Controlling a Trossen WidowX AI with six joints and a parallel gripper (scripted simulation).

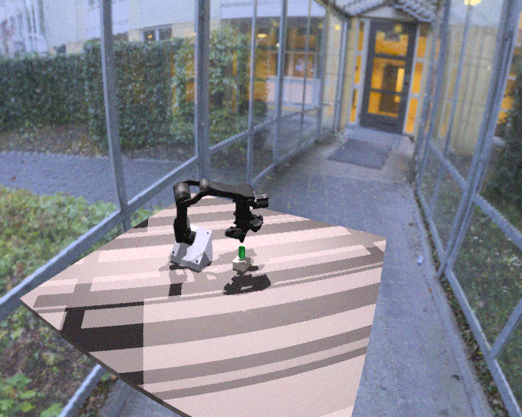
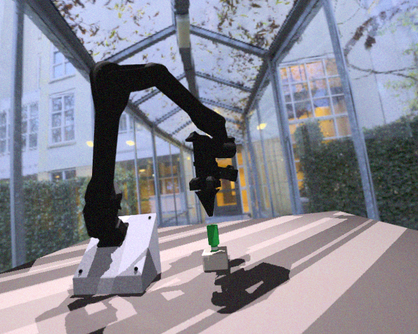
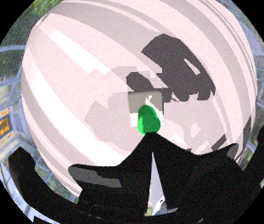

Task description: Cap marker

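Now: gripper tip 50 mm above the green cap. Round my gripper tip: holder block: 110 mm below.
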